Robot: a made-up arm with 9 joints. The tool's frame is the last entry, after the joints. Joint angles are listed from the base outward. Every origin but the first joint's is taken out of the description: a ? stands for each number. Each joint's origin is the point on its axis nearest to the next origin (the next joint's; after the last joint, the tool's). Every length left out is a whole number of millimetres.
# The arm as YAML. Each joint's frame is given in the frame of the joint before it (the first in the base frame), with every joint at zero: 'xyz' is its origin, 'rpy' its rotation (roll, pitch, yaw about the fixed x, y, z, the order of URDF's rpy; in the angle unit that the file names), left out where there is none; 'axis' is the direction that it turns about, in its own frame. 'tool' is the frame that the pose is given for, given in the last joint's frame.
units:
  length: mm
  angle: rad
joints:
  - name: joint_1
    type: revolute
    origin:
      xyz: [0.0, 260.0, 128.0]
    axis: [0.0, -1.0, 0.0]
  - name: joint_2
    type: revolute
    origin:
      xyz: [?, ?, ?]
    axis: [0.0, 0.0, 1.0]
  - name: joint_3
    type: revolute
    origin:
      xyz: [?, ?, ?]
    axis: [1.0, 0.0, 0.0]
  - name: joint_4
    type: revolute
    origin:
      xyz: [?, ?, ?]
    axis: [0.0, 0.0, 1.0]
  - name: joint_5
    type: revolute
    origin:
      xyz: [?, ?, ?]
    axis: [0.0, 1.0, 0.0]
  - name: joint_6
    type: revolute
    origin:
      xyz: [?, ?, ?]
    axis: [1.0, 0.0, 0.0]
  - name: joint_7
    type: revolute
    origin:
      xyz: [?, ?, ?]
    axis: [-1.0, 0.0, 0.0]
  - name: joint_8
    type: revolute
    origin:
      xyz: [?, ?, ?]
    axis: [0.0, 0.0, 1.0]
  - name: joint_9
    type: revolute
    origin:
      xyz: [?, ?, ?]
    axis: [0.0, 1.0, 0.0]
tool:
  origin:
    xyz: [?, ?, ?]
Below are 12 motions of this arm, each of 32 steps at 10 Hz.
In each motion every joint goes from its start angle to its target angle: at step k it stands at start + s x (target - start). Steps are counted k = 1, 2, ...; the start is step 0. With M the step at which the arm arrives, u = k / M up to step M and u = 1 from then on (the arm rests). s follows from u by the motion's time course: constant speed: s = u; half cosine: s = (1 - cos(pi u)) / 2; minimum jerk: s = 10 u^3 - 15 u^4 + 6 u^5.
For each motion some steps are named. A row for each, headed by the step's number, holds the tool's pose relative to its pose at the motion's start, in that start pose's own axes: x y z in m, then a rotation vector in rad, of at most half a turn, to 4 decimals.
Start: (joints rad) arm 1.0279 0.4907 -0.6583 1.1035 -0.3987 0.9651 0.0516 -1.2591 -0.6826
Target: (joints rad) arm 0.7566 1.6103 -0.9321 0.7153 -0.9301 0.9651 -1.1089 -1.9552 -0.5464
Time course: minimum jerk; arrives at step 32
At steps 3, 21, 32:
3: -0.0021 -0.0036 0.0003 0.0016 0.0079 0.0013
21: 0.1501 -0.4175 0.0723 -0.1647 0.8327 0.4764
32: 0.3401 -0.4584 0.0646 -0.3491 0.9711 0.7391

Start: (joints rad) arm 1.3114 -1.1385 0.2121 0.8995 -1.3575 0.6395 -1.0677 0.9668 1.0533
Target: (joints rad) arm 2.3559 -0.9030 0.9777 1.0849 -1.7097 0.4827 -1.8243 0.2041 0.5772
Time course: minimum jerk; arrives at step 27
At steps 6, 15, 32:
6: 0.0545 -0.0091 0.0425 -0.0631 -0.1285 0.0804
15: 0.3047 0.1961 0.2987 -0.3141 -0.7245 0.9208
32: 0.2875 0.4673 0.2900 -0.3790 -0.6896 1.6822

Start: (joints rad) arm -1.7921 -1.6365 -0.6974 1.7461 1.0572 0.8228 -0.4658 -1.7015 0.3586
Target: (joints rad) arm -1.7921 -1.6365 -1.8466 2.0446 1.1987 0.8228 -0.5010 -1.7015 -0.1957
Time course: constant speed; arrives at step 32
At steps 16, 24, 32:
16: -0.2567 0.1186 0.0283 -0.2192 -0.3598 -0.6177
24: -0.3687 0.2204 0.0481 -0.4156 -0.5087 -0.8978
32: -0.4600 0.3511 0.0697 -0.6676 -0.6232 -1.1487

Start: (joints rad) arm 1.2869 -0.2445 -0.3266 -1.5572 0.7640 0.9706 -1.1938 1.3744 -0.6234
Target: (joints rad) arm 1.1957 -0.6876 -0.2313 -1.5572 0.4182 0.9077 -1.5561 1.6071 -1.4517
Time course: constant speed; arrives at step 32
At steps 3, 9, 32:
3: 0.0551 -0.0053 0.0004 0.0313 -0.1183 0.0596
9: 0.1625 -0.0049 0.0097 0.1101 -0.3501 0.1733
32: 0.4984 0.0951 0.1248 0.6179 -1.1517 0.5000

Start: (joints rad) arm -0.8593 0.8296 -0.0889 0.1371 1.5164 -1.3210 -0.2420 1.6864 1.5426
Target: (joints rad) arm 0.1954 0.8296 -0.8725 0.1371 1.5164 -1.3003 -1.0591 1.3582 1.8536
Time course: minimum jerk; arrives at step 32
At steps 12, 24, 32:
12: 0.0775 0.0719 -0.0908 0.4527 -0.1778 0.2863
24: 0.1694 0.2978 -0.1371 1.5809 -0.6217 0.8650
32: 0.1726 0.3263 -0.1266 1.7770 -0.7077 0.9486

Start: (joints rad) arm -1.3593 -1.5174 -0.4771 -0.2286 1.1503 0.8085 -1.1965 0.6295 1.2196
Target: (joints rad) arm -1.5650 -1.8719 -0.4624 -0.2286 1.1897 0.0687 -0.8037 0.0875 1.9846
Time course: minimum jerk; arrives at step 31
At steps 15, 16, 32:
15: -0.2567 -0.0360 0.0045 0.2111 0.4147 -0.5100
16: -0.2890 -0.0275 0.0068 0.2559 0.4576 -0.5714
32: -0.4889 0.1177 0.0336 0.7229 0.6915 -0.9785

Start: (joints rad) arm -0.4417 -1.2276 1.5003 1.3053 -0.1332 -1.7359 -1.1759 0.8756 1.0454
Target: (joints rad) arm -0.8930 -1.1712 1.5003 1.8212 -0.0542 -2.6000 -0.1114 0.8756 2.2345
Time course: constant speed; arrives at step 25
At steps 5, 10, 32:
5: -0.1716 -0.0556 0.0372 -0.2044 0.5445 -0.1595
10: -0.3320 -0.0842 0.1548 -0.3932 1.0416 -0.4005
32: -0.5694 0.1294 0.6266 -0.5876 2.0095 -1.7229

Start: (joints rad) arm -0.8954 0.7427 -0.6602 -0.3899 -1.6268 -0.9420 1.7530 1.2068 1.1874
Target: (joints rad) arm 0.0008 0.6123 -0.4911 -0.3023 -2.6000 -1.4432 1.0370 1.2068 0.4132
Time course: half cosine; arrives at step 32
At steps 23, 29, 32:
23: -0.0120 0.4400 0.0951 1.2441 -0.1326 0.0575
29: -0.0190 0.4981 0.1715 1.4977 -0.1328 -0.0694
32: -0.0195 0.5044 0.1827 1.5305 -0.1313 -0.0900

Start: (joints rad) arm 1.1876 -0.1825 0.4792 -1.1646 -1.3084 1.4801 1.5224 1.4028 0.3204
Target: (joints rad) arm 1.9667 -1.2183 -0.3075 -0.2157 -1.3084 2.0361 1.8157 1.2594 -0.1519
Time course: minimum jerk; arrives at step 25
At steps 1, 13, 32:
1: 0.0001 -0.0004 0.0005 -0.0003 -0.0009 -0.0007
13: -0.0628 -0.2040 0.3577 -0.3627 -0.6166 -0.3827
32: -0.0641 -0.2065 0.5201 -0.5373 -0.9267 -0.4272

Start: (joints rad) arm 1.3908 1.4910 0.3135 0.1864 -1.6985 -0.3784 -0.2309 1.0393 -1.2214
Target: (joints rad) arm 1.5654 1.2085 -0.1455 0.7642 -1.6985 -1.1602 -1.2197 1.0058 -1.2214
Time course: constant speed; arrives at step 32
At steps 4, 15, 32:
4: 0.0217 0.0285 -0.0134 0.0776 -0.0664 -0.0082
15: 0.0738 0.1222 -0.0267 0.3028 -0.2197 -0.0663
32: 0.1311 0.2805 0.0215 0.6543 -0.3603 -0.2551

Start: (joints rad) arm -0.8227 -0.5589 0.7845 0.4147 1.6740 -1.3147 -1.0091 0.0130 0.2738
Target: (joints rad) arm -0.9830 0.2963 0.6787 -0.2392 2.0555 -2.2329 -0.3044 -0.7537 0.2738
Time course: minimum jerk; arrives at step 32
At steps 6, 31, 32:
6: -0.0240 -0.0350 0.0294 -0.0665 0.0482 -0.0332
31: 0.2358 -0.2521 0.7841 -1.4304 0.0190 0.0160
32: 0.2360 -0.2520 0.7843 -1.4307 0.0188 0.0163

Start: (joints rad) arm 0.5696 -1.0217 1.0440 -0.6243 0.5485 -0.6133 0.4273 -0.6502 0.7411
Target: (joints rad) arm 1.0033 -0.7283 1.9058 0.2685 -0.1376 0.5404 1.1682 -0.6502 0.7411
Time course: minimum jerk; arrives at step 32
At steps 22, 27, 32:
22: 0.0392 0.4262 -0.2016 0.4579 -0.1457 1.4176
27: -0.0050 0.4719 -0.2387 0.5762 -0.0631 1.6948
32: -0.0150 0.4787 -0.2457 0.6005 -0.0419 1.7490

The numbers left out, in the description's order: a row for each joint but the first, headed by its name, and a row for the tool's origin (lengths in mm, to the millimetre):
joint_2: -69.0 0.0 -245.0
joint_3: -97.0 90.0 0.0
joint_4: 0.0 -196.0 71.0
joint_5: 366.0 336.0 0.0
joint_6: -163.0 0.0 108.0
joint_7: 0.0 68.0 -64.0
joint_8: 0.0 93.0 -185.0
joint_9: -47.0 -399.0 0.0
tool: 62.0 0.0 -106.0

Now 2 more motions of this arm.
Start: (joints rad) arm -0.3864 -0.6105 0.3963 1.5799 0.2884 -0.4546 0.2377 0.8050 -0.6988
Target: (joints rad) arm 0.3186 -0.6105 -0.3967 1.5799 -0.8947 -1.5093 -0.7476 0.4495 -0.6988
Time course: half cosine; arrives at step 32
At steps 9, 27, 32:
9: -0.0347 -0.0397 -0.0113 -0.2221 -0.0047 -0.0040
27: -0.1948 -0.1556 0.0331 -1.1093 -0.1792 0.0420
32: -0.2088 -0.1597 0.0396 -1.1744 -0.2037 0.0507

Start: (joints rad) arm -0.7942 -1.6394 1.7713 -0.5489 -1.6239 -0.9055 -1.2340 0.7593 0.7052
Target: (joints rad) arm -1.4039 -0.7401 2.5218 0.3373 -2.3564 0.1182 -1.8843 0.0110 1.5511
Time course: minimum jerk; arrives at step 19
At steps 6, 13, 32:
6: 0.0715 0.2028 0.0025 0.3304 -0.0951 0.1684
13: 0.1473 0.7411 0.3869 1.0790 -0.2225 0.9429
32: 0.1595 0.8170 0.5134 1.0497 -0.2358 1.2419

